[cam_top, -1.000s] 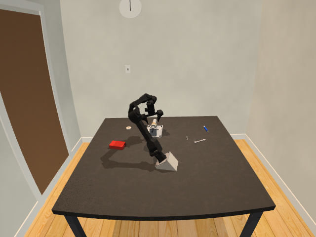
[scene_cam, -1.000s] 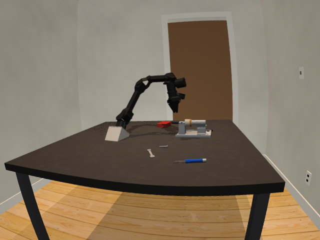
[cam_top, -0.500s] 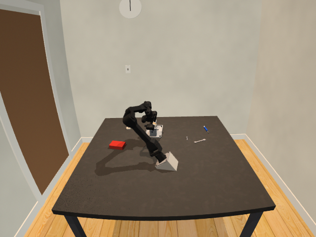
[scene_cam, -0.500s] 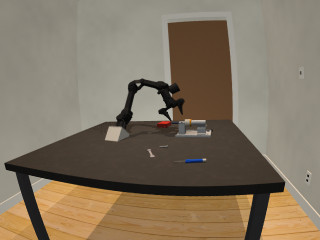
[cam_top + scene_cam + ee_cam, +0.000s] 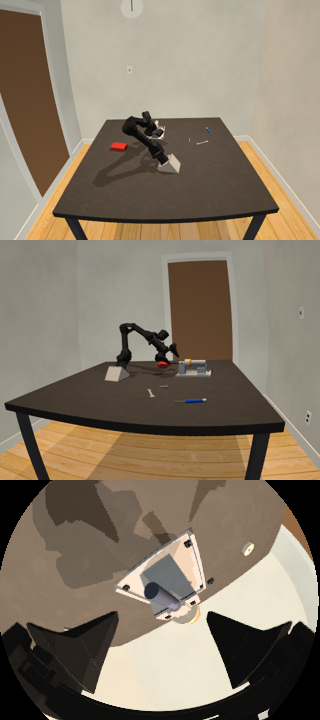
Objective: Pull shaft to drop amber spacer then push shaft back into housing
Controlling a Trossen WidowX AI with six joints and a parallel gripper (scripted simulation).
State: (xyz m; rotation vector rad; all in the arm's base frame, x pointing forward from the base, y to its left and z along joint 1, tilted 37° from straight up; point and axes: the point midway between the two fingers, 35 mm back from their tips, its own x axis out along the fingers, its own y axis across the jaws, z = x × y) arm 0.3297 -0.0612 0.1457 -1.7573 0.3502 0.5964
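Now: hand 90 mm short of the dark shaft, 20 mm to the left of it and 40 mm above it. Also, from my hand: bolt 30 mm behind, 300 mm to the right, 110 mm below; then shaft fixture 160 mm ahead, 30 mm to the right, 70 mm below; then amber spacer 130 mm ahead, 20 mm to the right, 40 mm below.
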